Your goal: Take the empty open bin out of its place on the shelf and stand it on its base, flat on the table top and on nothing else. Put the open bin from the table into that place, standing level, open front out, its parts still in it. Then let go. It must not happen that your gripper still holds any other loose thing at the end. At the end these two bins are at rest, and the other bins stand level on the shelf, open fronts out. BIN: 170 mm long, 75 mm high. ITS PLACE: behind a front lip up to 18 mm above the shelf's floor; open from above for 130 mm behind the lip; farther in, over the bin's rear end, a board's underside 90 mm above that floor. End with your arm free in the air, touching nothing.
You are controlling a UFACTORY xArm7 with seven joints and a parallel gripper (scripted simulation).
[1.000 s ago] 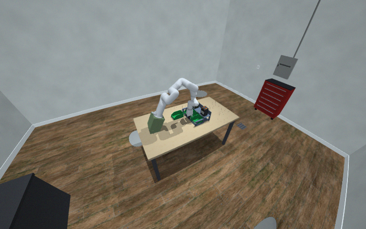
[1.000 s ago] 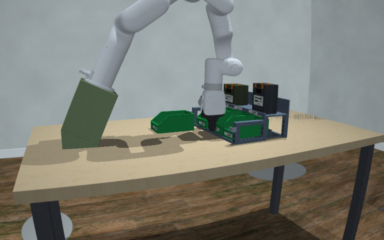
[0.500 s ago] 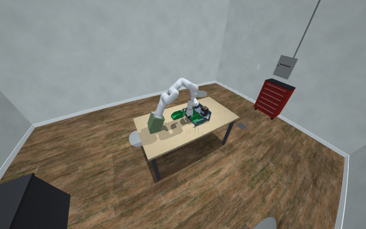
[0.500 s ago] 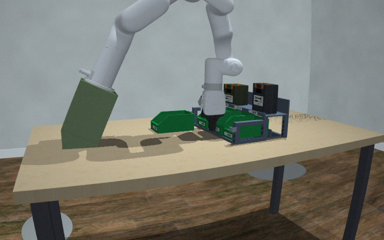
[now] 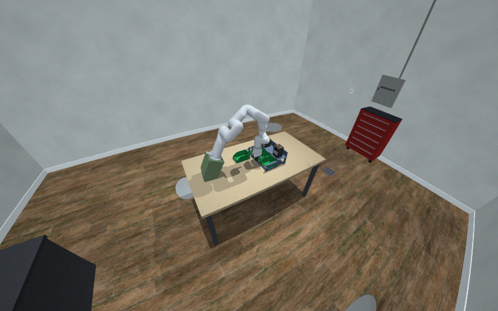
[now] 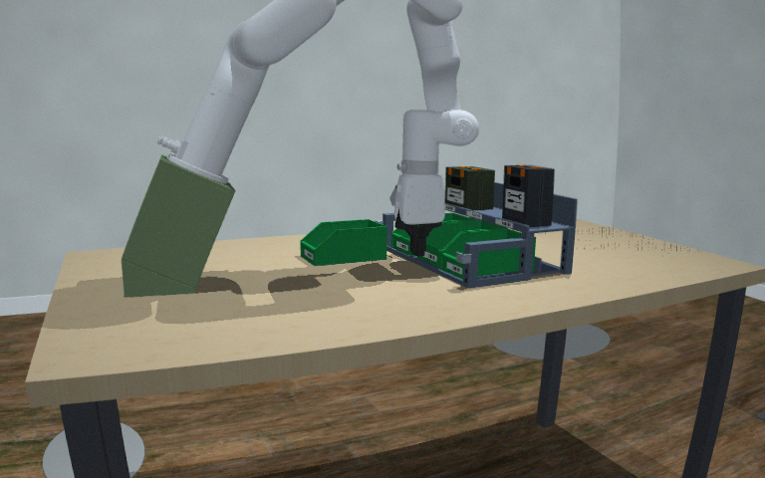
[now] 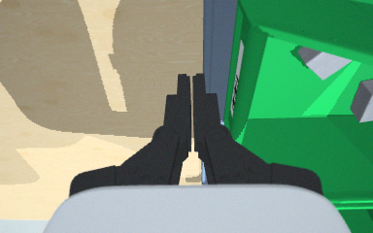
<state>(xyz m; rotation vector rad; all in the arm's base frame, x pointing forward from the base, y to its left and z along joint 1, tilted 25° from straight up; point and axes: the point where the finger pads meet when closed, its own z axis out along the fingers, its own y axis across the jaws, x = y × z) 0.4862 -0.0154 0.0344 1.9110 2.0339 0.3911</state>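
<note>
My gripper is now 1 cm short of the front lip and 4 cm above it.
</note>
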